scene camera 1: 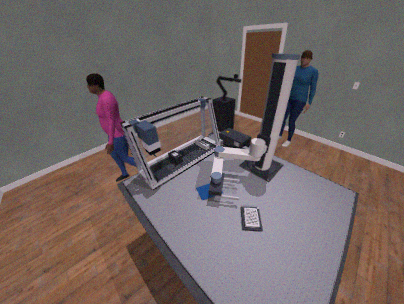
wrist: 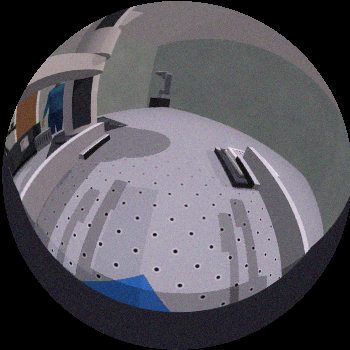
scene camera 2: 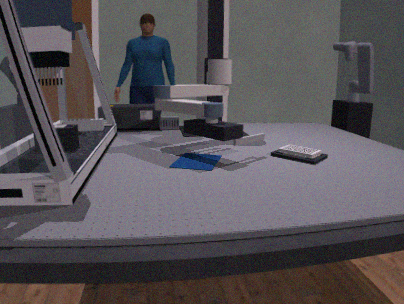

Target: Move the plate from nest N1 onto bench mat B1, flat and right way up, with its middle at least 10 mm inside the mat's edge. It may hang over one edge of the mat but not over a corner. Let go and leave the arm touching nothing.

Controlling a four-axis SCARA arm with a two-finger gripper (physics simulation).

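Places are measured from the arm's base along level axes (x ahead, y left, z up), in millimetres.
Pixels of known places: gripper, fingertip midpoint: (scene camera 1: 239,189) (wrist: 172,135) (scene camera 2: 244,132); arm's base at its link origin: (scene camera 1: 261,166).
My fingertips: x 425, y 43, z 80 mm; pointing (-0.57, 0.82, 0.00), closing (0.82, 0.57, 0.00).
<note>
Ahead of a thing's pixels: the offset from my fingertips to its top centre. "spot": to the spot under its first point. Level surfaces: height alone.
The white plate @(dy +173, dx +97, dz -41 mm) (scene camera 1: 251,216) (scene camera 2: 300,149) (wrist: 234,155) lies flat, its well side up, on the dark nest N1 @(dy +173, dx +97, dz -53 mm) (scene camera 1: 252,229) (scene camera 2: 299,158) (wrist: 225,169). The blue bench mat B1 @(dz -65 mm) (scene camera 1: 203,190) (scene camera 2: 195,162) (wrist: 131,291) lies on the table, with no plate on it; the arm hides part of it in scene camera 1. My gripper (scene camera 1: 238,188) (scene camera 2: 242,139) (wrist: 172,135) is open and empty, low over the table. Its fingers point toward the nest's side of the table, apart from the plate in scene camera 1. The right finger partly covers the plate in the wrist view.
A framed gantry machine (scene camera 1: 146,175) (scene camera 2: 64,192) stands beside the mat. The arm's column (scene camera 1: 280,110) rises from a dark base plate behind the gripper. A dark box @(spot: dy -406, dx -502, dz +47 mm) (scene camera 1: 235,137) (scene camera 2: 135,117) stands at the back. Two people stand beyond the table (scene camera 1: 300,200).
</note>
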